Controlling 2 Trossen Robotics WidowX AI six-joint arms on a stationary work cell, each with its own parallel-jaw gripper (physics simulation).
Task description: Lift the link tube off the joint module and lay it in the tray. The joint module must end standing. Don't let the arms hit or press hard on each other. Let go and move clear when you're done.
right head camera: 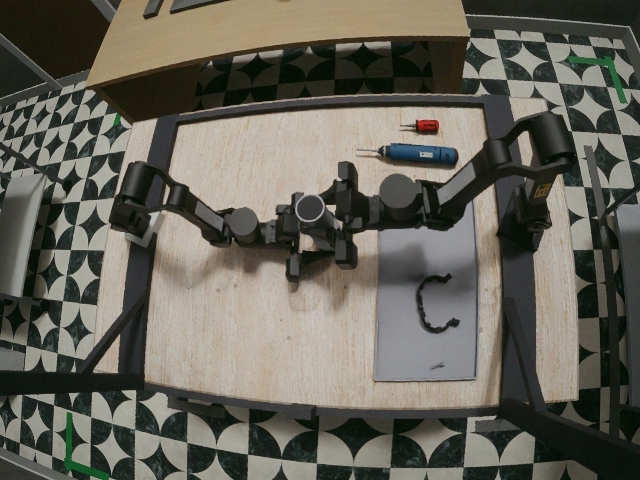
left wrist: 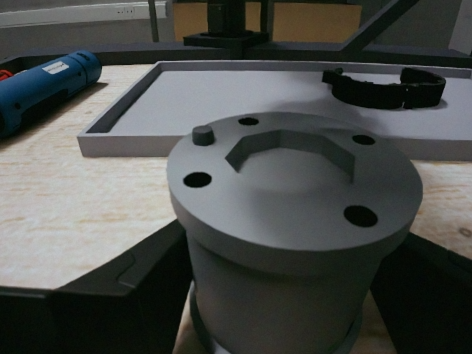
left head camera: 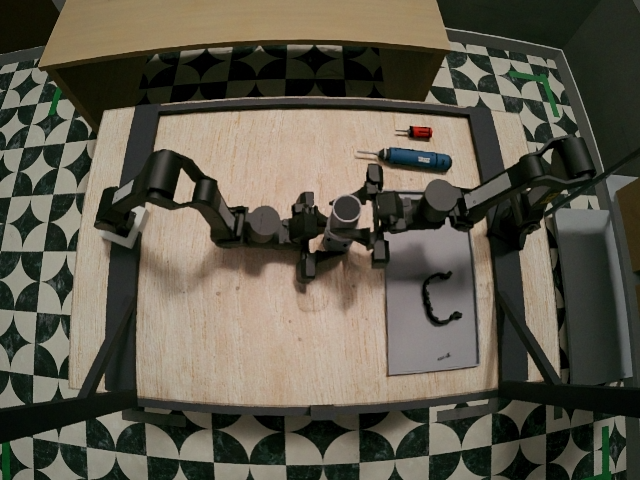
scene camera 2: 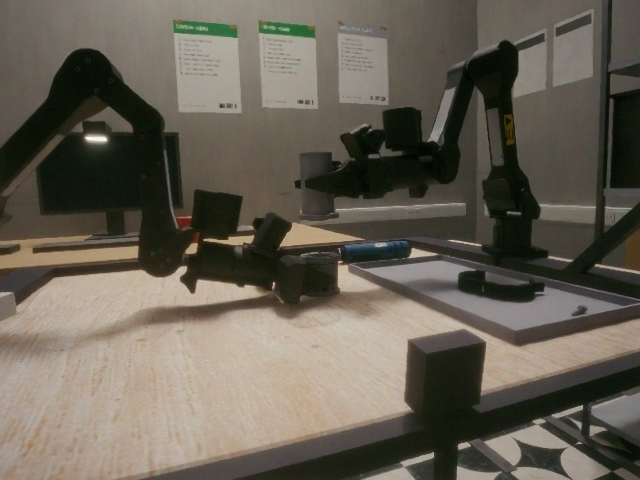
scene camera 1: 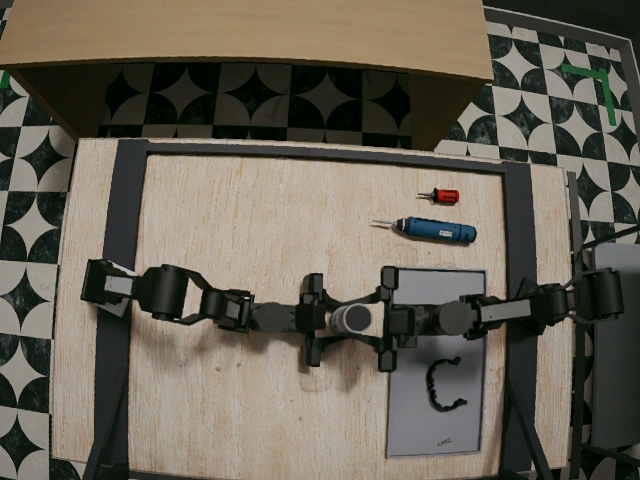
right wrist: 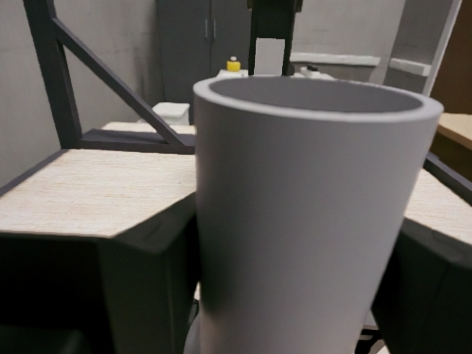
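Pixels of known places: left gripper, fingertip midpoint: (left wrist: 276, 224) (scene camera 2: 328, 276); right gripper, fingertip midpoint: (right head camera: 300, 217) (left head camera: 329, 216) (scene camera 2: 299, 184) (scene camera 1: 339, 318); left arm's base, link origin: (right head camera: 139, 223) (left head camera: 121, 221) (scene camera 1: 109, 286); right arm's base, link origin: (right head camera: 525, 221) (left wrist: 227, 34) (left head camera: 512, 223) (scene camera 2: 512, 247).
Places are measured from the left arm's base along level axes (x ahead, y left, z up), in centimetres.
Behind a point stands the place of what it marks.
Note:
The grey link tube (left head camera: 344, 212) @(x 49.0, y 11.2, z 18.7 cm) (right head camera: 311, 210) @(x 49.7, y 11.7, z 18.7 cm) (scene camera 1: 353, 317) @(x 48.4, y 11.9, z 18.7 cm) (scene camera 2: 316, 165) @(x 49.3, y 9.6, z 16.7 cm) (right wrist: 300, 175) @(x 51.7, y 12.4, z 17.8 cm) is upright in the air, its flanged lower end well above the joint module in scene camera 2. My right gripper (scene camera 2: 316, 184) @(x 46.7, y 11.2, z 14.0 cm) (right wrist: 275, 201) @(x 46.7, y 11.2, z 14.0 cm) is shut on the tube's sides. The grey joint module (scene camera 2: 325, 273) (left wrist: 295, 200) @(x 47.6, y 11.7, z 2.8 cm) stands upright on the table; its top face with holes and a small peg is bare in the left wrist view. My left gripper (left wrist: 276, 224) @(x 50.7, y 12.6, z -0.8 cm) is shut on the module, below its top rim. The shallow grey tray (left head camera: 405, 341) @(x 70.3, y -4.5, z -2.8 cm) (right head camera: 395, 356) @(x 71.0, y -6.4, z -2.8 cm) (scene camera 1: 405, 434) @(x 70.9, y -6.5, z -2.8 cm) (left wrist: 125, 146) @(x 56.2, y 24.0, z -2.4 cm) lies to the right of the module.
A black curved clamp (left head camera: 427, 299) @(x 72.2, y 5.6, z -1.3 cm) (scene camera 2: 496, 289) @(x 73.7, y 2.6, z -1.4 cm) and a small dark piece (left head camera: 443, 356) @(x 79.9, y -5.6, z -2.2 cm) (scene camera 2: 579, 310) @(x 80.2, y -5.8, z -2.2 cm) lie in the tray. A blue power screwdriver (left head camera: 418, 159) @(x 62.0, y 37.0, z 0.4 cm) (scene camera 1: 439, 230) @(x 61.8, y 37.4, z 0.8 cm) and a red screwdriver (left head camera: 421, 132) @(x 61.5, y 45.7, z -0.6 cm) (scene camera 1: 447, 195) @(x 61.4, y 46.2, z -0.3 cm) lie behind it. Both arms meet closely, right gripper above left.

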